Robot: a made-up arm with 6 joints.
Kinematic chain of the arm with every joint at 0, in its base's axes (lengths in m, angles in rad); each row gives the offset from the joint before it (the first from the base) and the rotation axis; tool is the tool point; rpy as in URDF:
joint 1: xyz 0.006 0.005 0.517 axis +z
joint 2: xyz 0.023 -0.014 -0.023 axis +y
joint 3: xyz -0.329 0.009 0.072 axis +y
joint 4: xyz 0.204 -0.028 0.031 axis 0.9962 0 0.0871
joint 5: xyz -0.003 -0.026 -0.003 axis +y
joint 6: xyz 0.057 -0.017 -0.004 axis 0.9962 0 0.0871
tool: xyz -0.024 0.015 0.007 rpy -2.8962 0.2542 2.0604
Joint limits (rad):
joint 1: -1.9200..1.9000
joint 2: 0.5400..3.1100
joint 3: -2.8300..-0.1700
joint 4: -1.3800..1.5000
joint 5: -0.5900..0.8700
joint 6: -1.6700..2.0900
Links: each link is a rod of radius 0.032 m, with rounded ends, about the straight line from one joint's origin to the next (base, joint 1, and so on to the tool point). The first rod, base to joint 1, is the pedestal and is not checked.
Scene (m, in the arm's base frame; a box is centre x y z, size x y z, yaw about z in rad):
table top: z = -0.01
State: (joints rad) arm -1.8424 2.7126 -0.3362 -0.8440 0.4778 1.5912
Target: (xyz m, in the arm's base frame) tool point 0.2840 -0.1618 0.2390
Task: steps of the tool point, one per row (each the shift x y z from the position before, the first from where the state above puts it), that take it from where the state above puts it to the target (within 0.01 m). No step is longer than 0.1 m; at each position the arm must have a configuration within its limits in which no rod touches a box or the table.
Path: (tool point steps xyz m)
1: 0.0557 -0.0428 -0.0222
2: 0.0684 -0.0267 -0.0214
3: 0.0762 -0.0067 -0.0206
4: 0.0780 0.0152 -0.0198
5: 0.0735 0.0375 -0.0188
6: 0.0625 0.0581 -0.0180

